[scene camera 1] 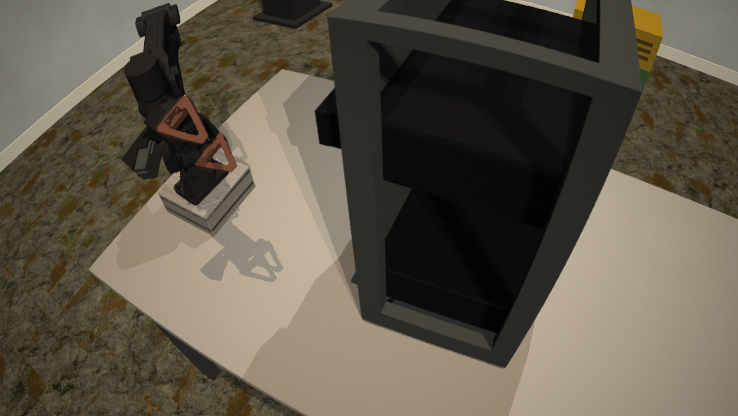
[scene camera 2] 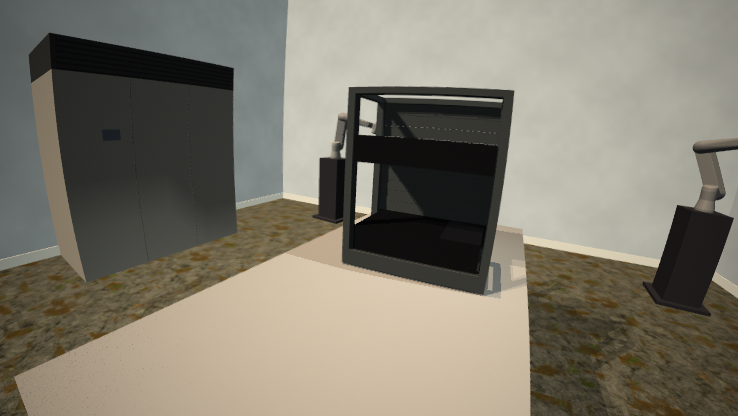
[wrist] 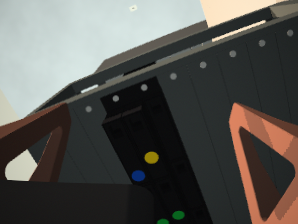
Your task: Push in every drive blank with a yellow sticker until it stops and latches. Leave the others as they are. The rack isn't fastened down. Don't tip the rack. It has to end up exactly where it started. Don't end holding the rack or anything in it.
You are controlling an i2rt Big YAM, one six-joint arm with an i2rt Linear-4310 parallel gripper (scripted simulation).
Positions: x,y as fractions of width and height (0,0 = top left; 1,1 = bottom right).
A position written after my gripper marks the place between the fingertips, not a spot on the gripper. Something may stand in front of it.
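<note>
You'd see my gripper (scene camera 1: 0.30,0.37) from scene camera 1, and the wrist view's got the gripper (wrist: 0.51,0.50) as well. There's also a black drive blank (wrist: 0.41,0.65) that I can see.
</note>
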